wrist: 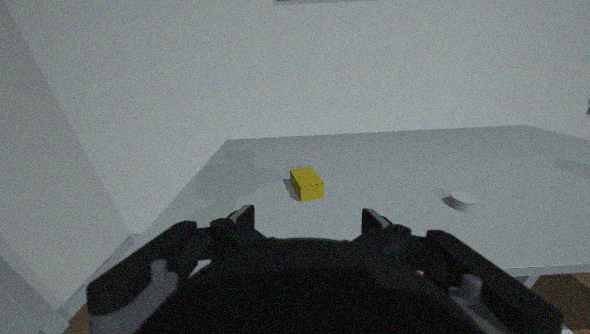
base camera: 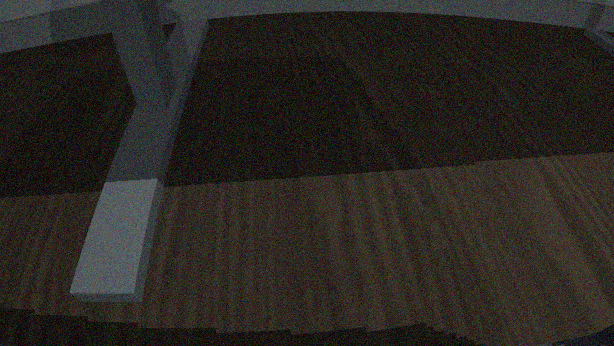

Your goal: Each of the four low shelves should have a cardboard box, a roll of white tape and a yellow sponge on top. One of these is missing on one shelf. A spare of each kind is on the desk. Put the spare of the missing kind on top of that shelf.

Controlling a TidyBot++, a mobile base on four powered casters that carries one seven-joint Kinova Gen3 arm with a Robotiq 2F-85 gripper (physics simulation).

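Frame: origin at the arm's base, x left, y back, z up, level; metres.
Where they show: gripper, between the fingertips: (wrist: 307,218).
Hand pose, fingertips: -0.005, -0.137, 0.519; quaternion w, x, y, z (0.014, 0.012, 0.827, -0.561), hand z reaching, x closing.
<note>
Things, the pixels of their centre, and the offset from my fingertips, as dx, dy, dz. Level surfaces: height alone.
- yellow sponge, middle of its body: (wrist: 305,182) +0.007, -0.344, -0.173
- white tape, middle of its body: (wrist: 462,201) -0.356, -0.273, -0.183
- wooden floor, height of its surface: dz -0.915
The yellow sponge (wrist: 307,184) lies on the white desk (wrist: 380,240) in the wrist view, a little beyond my fingertips and between them in the picture. The roll of white tape (wrist: 461,198) lies flat on the desk to the right of the sponge. My gripper (wrist: 307,218) is open with nothing between its fingers. It is over the near part of the desk, apart from the sponge. The cardboard box and the low shelves do not show in either view.
In the base camera view, a white desk leg with a long foot (base camera: 115,235) stands on the wooden floor (base camera: 350,250) at the left. A pale wall (wrist: 350,65) rises behind the desk, and another wall (wrist: 45,150) stands at the left.
</note>
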